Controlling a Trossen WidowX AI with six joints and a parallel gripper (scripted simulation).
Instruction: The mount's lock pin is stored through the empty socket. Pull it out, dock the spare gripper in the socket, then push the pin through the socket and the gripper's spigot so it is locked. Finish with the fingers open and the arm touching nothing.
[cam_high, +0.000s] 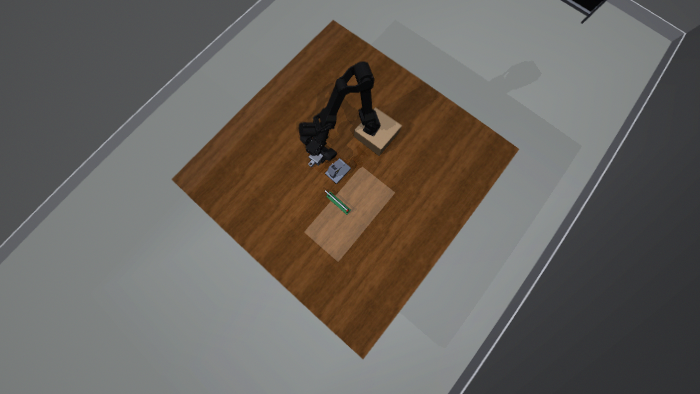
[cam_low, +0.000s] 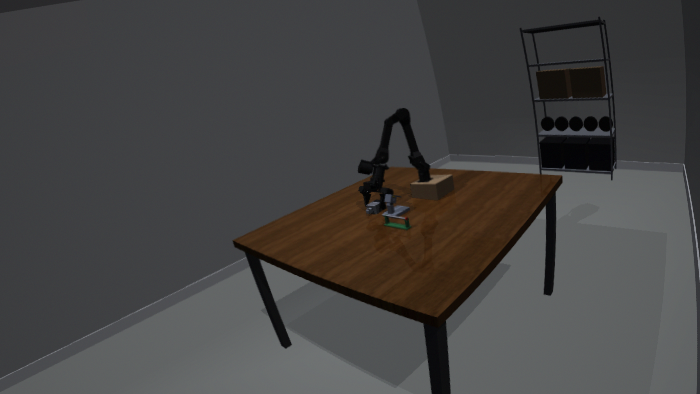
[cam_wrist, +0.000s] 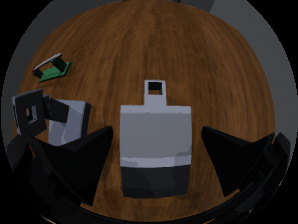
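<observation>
The spare gripper is 10 mm behind my gripper tip. Round my gripper tip: green rack 220 mm to the left, 130 mm ahead; then grey mount 130 mm to the left, 30 mm above.
</observation>
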